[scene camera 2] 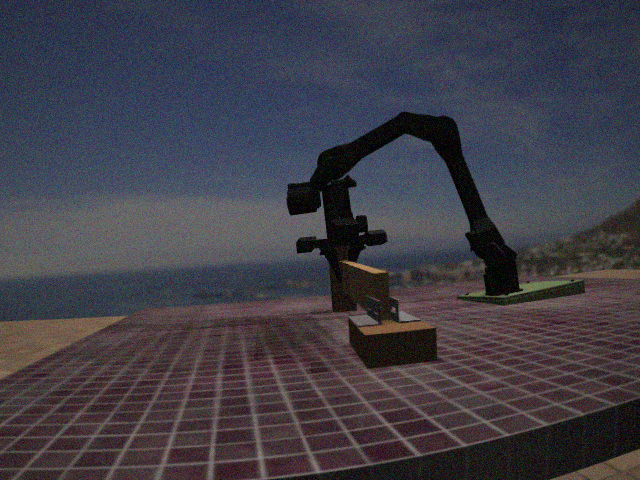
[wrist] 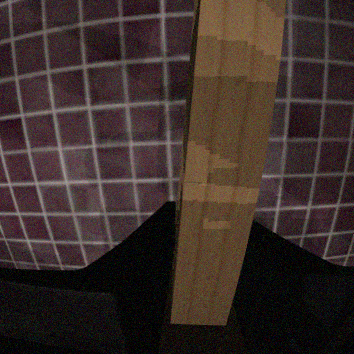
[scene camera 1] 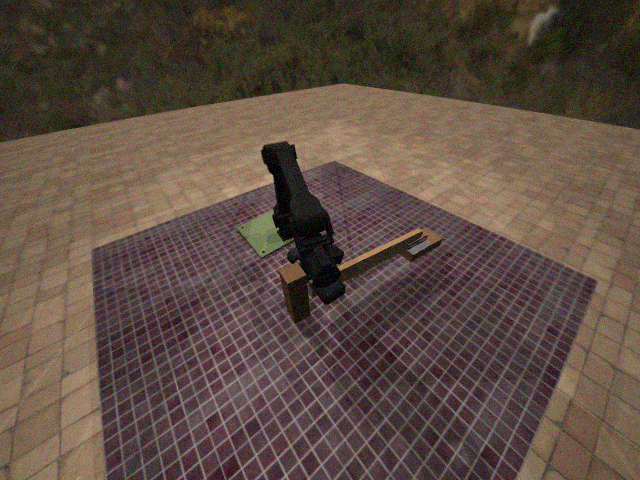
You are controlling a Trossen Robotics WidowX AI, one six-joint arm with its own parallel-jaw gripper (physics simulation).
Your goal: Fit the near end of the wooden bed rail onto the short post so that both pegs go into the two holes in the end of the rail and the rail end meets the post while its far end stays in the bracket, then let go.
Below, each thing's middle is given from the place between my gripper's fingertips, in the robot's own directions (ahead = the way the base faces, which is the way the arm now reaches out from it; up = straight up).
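So you can picture it, my hand is 2 cm below the short post (scene camera 1: 293, 279) and 6 cm to the left of it. Counting from my hand, the wooden block (scene camera 2: 390, 344) is 5 cm below and 44 cm to the left, and the grey bracket (scene camera 2: 372, 318) is 2 cm below and 41 cm to the left. Then there's the wooden bed rail (scene camera 1: 378, 255), and that's 1 cm above my hand and 20 cm to the left of it.
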